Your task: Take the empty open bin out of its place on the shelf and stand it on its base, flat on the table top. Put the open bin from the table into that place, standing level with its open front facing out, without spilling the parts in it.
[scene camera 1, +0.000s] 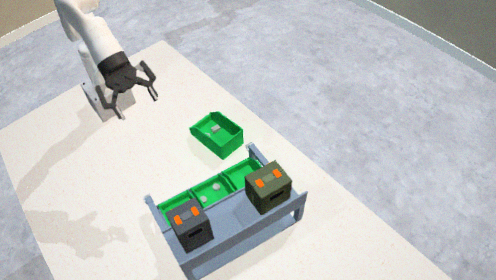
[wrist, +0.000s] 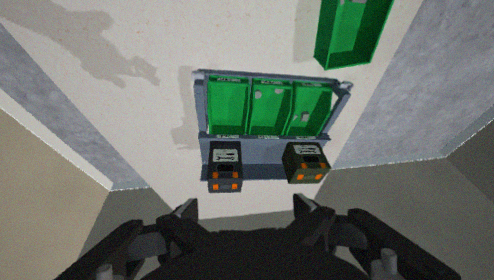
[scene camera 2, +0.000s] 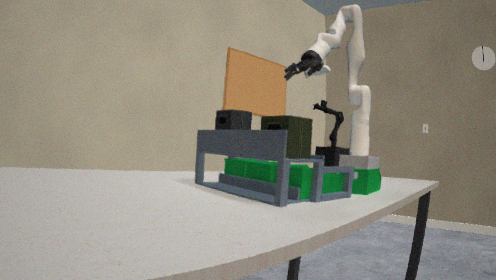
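Pixels of known places: gripper, between the fingertips: (scene camera 1: pixel 140 110) (wrist: pixel 246 206) (scene camera 2: pixel 295 76); arm's base, origin of its link: (scene camera 2: pixel 358 155).
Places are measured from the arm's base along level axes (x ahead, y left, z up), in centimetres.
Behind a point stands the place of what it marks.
The empty open green bin (scene camera 1: pixel 172 206) @(x 55.2, y 2.5, z -9.7 cm) (wrist: pixel 227 107) @(x 63.7, y 3.8, z -9.8 cm) sits in the left place of the grey shelf (scene camera 1: pixel 227 222) @(x 73.0, y 13.0, z -0.5 cm) (scene camera 2: pixel 240 143) @(x 79.6, y 18.8, z 2.2 cm) (wrist: pixel 262 152) @(x 73.2, y 14.9, z -0.5 cm), as the wrist view shows it; in scene camera 1 a dark box partly hides it. The open green bin on the table (scene camera 1: pixel 230 145) @(x 46.4, y 28.6, z -6.3 cm) (scene camera 2: pixel 366 181) @(x 45.0, y 34.0, z -6.6 cm) (wrist: pixel 350 37) @(x 42.1, y 31.9, z -10.4 cm) stands upright beyond the shelf's right end in the wrist view, with small grey parts inside; that view cuts it off. My gripper (scene camera 1: pixel 139 108) @(x 48.4, y 4.5, z 26.3 cm) (scene camera 2: pixel 288 74) @(x 48.4, y 4.5, z 26.3 cm) (wrist: pixel 246 206) @(x 48.4, y 4.5, z 26.3 cm) is open and empty, high above the table on the robot's side of the shelf, tilted towards it.
The middle bin (wrist: pixel 270 112) @(x 64.8, y 17.2, z -9.8 cm) and right bin (wrist: pixel 307 115) @(x 64.2, y 28.9, z -8.3 cm) on the shelf hold small grey parts. A dark grey box (scene camera 1: pixel 192 232) @(x 75.5, y 2.8, z 9.3 cm) (scene camera 2: pixel 233 120) @(x 74.7, y 7.6, z 8.5 cm) (wrist: pixel 225 167) @(x 68.3, y 3.3, z 8.5 cm) and an olive box (scene camera 1: pixel 270 187) @(x 74.6, y 25.4, z 9.0 cm) (scene camera 2: pixel 287 135) @(x 76.0, y 31.2, z 4.6 cm) (wrist: pixel 306 162) @(x 68.0, y 24.7, z 7.2 cm) stand on the shelf's top. A small black arm (scene camera 2: pixel 339 122) stands near my base.
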